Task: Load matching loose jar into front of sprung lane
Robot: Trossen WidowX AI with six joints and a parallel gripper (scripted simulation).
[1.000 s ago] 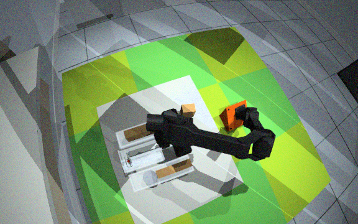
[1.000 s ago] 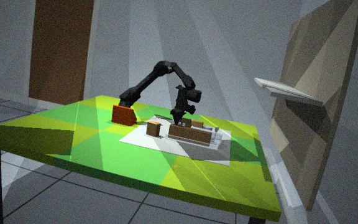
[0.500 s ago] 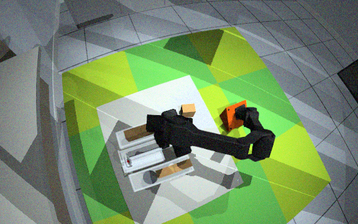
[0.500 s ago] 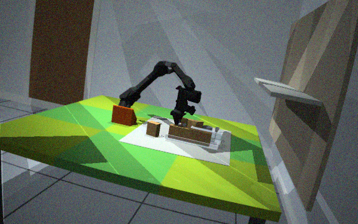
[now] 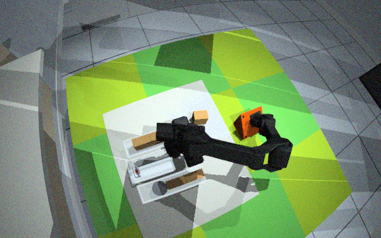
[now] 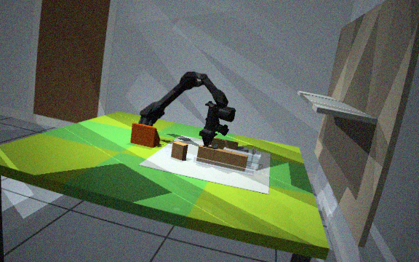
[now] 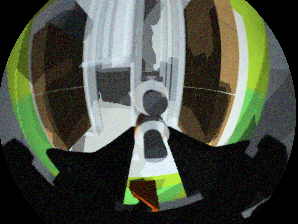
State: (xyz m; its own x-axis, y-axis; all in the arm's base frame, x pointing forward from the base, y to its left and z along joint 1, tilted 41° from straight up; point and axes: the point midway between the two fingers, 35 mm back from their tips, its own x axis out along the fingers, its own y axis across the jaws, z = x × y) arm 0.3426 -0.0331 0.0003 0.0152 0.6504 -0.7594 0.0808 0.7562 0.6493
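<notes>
The lane lies 14 cm ahead of my gripper tip, 2 cm to the left of it and 3 cm below it. Also, from my gripper tip: red mark (22 cm ahead, 2 cm to the left, 2 cm above); then grey disc (17 cm ahead, 12 cm to the left, 2 cm below).
</notes>
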